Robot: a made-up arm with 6 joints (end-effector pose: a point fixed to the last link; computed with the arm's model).
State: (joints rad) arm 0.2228 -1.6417 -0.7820 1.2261 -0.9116 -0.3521
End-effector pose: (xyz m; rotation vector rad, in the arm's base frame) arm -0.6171 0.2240 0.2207 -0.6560 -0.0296 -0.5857
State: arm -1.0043 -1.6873 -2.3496 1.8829 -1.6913 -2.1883
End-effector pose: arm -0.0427 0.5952 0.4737 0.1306 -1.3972 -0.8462
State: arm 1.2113 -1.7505 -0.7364 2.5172 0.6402 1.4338
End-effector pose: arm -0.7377 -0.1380 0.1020 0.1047 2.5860 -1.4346
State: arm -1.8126 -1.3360 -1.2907 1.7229 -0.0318 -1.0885
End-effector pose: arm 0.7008 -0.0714 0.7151 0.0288 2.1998 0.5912
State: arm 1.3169 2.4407 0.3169 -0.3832 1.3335 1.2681
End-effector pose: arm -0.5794 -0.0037 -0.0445 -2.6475 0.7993 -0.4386
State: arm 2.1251 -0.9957 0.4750 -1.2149 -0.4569 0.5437
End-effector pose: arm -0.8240 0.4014 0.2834 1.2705 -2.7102 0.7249
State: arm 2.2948 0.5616 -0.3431 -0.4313 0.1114 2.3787
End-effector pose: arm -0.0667 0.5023 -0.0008 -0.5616 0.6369 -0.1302
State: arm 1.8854 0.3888 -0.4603 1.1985 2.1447 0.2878
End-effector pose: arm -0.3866 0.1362 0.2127 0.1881 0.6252 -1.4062
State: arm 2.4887 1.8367 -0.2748 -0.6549 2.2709 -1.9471
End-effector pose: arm -0.2437 -0.0140 -0.4843 -1.6245 -0.8850 0.4842
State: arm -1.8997 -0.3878 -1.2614 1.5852 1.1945 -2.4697
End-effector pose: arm 0.7071 -0.3299 0.2790 0.7695 1.7025 1.1869
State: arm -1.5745 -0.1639 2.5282 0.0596 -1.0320 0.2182
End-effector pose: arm 1.2237 0.2241 0.0277 -0.1862 -1.7646 0.1406
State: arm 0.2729 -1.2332 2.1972 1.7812 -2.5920 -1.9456
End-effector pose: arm -0.4294 0.3448 1.1363 0.8916 -0.9135 -2.7699
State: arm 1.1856 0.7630 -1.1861 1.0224 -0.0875 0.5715
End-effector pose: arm -0.4208 -0.3288 0.3020 -1.7398 0.1993 -0.1425
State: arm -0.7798 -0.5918 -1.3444 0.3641 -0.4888 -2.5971
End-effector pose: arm -0.3340 0.3496 0.5178 -0.2585 -0.9328 0.0021
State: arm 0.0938 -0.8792 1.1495 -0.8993 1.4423 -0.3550
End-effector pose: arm 0.0589 0.3524 0.8083 0.3252 -0.3067 -0.0440
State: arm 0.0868 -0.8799 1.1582 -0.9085 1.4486 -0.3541
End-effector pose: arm 0.0607 0.3531 0.8097 0.3214 -0.2999 -0.0346
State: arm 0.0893 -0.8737 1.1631 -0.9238 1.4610 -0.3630
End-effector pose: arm 0.0527 0.3553 0.8121 0.3230 -0.3034 -0.0123
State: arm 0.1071 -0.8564 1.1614 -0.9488 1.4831 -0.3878
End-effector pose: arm 0.0286 0.3594 0.8155 0.3333 -0.3234 0.0307
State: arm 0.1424 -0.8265 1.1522 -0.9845 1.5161 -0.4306
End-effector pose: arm -0.0139 0.3645 0.8187 0.3523 -0.3621 0.0974
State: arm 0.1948 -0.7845 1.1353 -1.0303 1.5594 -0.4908
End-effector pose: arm -0.0745 0.3689 0.8190 0.3786 -0.4179 0.1872
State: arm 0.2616 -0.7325 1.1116 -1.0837 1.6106 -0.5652
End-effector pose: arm -0.1493 0.3704 0.8130 0.4088 -0.4865 0.2961
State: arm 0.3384 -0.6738 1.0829 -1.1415 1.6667 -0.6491
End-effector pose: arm -0.2322 0.3675 0.7981 0.4391 -0.5616 0.4181
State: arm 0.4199 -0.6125 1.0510 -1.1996 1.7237 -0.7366
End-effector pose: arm -0.3154 0.3599 0.7738 0.4666 -0.6361 0.5449
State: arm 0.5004 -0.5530 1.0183 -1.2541 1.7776 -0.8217
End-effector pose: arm -0.3920 0.3488 0.7421 0.4893 -0.7040 0.6675
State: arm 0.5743 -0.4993 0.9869 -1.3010 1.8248 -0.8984
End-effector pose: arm -0.4565 0.3363 0.7073 0.5067 -0.7608 0.7769
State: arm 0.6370 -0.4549 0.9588 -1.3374 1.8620 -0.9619
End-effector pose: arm -0.5062 0.3248 0.6741 0.5195 -0.8049 0.8653
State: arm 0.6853 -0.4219 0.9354 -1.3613 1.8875 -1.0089
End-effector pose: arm -0.5408 0.3162 0.6466 0.5287 -0.8364 0.9278
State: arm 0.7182 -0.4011 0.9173 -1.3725 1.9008 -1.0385
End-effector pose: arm -0.5618 0.3114 0.6272 0.5357 -0.8574 0.9630
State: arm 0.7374 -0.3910 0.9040 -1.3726 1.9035 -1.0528
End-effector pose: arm -0.5719 0.3104 0.6158 0.5415 -0.8703 0.9743
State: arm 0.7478 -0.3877 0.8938 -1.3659 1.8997 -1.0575
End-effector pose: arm -0.5755 0.3118 0.6099 0.5467 -0.8783 0.9706
